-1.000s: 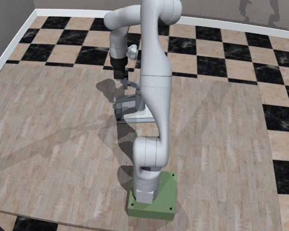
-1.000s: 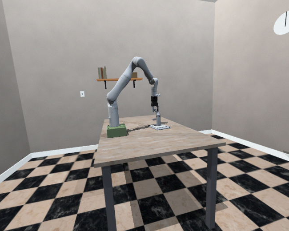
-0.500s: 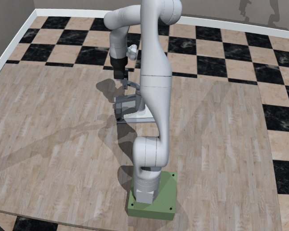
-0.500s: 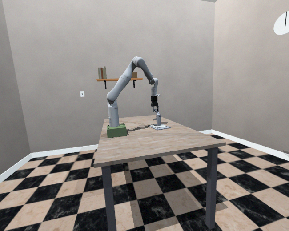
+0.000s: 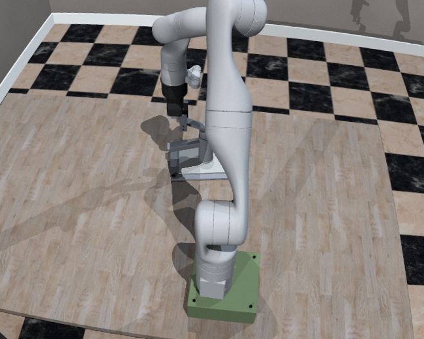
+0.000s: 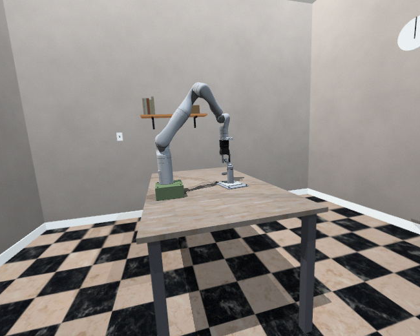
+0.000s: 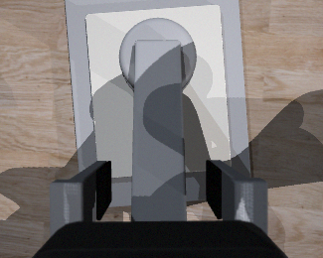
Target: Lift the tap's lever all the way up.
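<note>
My hand is 30 mm to the left of the flat lever and 10 mm above it. Round my hand: grey tap: 60 mm below, 40 mm to the right.
</note>
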